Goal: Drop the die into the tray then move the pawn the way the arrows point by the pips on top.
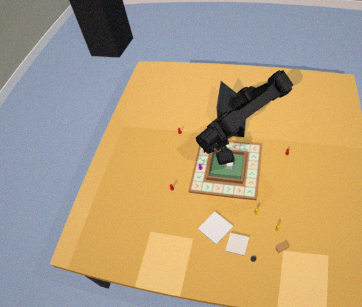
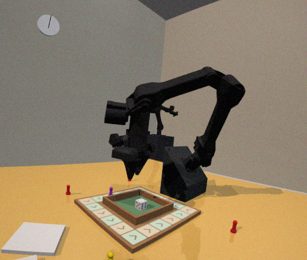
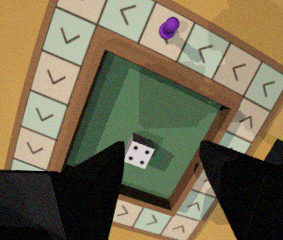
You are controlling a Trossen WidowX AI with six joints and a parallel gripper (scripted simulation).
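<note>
The purple pawn is 3 cm ahead of my gripper tip, 8 cm to the right of it and 8 cm below it. The rest, counted from my gripper tip: small black disc: 37 cm ahead, 22 cm to the left, 10 cm below; then white die: 1 cm behind, 4 cm to the left, 8 cm below; then green dice tray: 1 cm behind, 3 cm to the left, 10 cm below.
</note>
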